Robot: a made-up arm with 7 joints.
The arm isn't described. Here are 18 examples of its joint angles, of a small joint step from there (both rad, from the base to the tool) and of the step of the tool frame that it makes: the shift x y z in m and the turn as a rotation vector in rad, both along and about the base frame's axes.
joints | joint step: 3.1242 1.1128 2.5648 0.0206 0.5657 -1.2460 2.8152 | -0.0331 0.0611 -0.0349 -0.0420 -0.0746 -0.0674 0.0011
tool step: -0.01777 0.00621 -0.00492 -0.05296 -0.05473 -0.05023
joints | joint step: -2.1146 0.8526 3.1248 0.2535 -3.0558 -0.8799 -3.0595 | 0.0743 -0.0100 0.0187 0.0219 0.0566 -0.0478 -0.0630
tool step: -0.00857 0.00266 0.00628 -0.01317 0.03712 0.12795
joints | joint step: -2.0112 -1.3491 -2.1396 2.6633 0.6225 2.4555 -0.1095 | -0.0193 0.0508 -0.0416 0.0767 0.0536 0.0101 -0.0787
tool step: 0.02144 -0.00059 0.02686 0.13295 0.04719 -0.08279
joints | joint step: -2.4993 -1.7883 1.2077 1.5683 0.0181 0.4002 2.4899 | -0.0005 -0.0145 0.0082 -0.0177 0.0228 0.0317 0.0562
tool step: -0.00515 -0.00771 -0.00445 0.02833 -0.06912 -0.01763
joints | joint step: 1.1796 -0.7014 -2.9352 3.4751 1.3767 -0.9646 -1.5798 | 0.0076 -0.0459 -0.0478 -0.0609 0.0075 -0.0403 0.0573
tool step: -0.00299 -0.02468 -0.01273 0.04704 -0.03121 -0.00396
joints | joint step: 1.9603 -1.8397 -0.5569 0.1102 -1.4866 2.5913 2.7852 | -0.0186 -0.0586 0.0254 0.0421 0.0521 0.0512 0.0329
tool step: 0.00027 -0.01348 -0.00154 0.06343 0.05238 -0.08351
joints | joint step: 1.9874 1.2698 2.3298 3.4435 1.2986 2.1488 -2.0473 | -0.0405 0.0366 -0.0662 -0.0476 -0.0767 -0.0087 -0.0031
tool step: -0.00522 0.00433 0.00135 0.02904 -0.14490 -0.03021
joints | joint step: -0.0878 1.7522 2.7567 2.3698 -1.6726 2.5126 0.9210 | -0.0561 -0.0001 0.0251 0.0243 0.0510 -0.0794 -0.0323
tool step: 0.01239 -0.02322 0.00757 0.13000 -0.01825 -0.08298
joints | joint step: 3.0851 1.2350 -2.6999 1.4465 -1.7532 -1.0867 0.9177 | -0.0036 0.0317 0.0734 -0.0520 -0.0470 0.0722 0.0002
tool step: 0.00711 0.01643 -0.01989 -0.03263 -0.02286 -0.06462
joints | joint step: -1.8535 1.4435 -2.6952 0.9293 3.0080 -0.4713 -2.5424 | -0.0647 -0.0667 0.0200 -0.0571 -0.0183 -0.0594 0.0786
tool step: 0.01289 0.02146 -0.01769 -0.14985 0.09163 -0.11023
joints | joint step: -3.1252 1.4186 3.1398 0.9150 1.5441 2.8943 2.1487 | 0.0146 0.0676 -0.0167 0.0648 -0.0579 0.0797 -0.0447
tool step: -0.02527 -0.01254 -0.01469 -0.04885 -0.13865 0.05562
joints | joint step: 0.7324 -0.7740 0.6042 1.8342 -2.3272 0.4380 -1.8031 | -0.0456 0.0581 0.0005 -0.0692 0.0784 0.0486 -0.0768
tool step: 0.03852 0.03674 -0.00568 -0.06140 0.10936 -0.09751
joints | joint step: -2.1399 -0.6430 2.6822 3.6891 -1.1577 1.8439 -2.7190 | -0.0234 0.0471 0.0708 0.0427 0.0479 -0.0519 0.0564
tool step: -0.00943 -0.02250 0.01013 0.10403 -0.08809 0.09483
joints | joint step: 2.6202 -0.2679 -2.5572 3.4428 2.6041 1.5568 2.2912 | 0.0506 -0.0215 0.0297 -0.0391 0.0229 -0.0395 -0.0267
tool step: 0.02298 -0.01404 0.00809 0.05436 0.07378 0.11221
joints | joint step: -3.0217 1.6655 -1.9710 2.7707 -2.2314 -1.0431 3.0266 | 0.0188 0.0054 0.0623 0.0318 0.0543 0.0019 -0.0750
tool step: -0.00335 -0.01867 -0.02029 -0.08785 -0.07493 0.07867
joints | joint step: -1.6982 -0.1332 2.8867 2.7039 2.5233 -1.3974 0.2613 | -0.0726 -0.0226 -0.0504 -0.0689 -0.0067 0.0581 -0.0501
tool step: 0.02769 0.00221 -0.00814 -0.09982 -0.04491 -0.09583
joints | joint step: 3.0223 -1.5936 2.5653 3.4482 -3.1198 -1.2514 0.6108 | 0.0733 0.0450 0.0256 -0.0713 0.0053 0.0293 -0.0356
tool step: 0.01003 0.02549 0.00667 0.01109 0.00494 0.07666
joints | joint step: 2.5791 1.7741 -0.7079 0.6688 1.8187 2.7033 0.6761 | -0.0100 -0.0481 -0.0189 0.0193 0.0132 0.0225 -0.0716
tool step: -0.01061 0.01530 0.00649 0.12931 0.06957 -0.00735
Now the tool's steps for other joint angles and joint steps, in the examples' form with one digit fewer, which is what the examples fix.
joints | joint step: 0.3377 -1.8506 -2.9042 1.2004 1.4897 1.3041 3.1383 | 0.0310 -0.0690 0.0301 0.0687 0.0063 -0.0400 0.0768
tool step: 0.0147 -0.0056 -0.0140 0.0483 -0.0605 0.0277
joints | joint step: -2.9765 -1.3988 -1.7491 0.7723 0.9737 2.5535 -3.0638 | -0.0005 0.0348 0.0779 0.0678 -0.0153 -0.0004 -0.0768
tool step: 0.0011 0.0029 0.0169 0.0794 0.0153 -0.0962
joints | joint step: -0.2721 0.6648 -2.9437 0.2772 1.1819 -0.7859 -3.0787 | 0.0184 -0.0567 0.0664 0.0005 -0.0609 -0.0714 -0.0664
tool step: -0.0163 -0.0175 0.0036 0.1579 -0.0897 0.0688
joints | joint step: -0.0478 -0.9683 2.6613 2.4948 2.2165 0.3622 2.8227 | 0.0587 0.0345 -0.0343 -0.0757 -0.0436 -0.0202 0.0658
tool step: 0.0013 -0.0125 0.0007 -0.0194 -0.0516 -0.0053
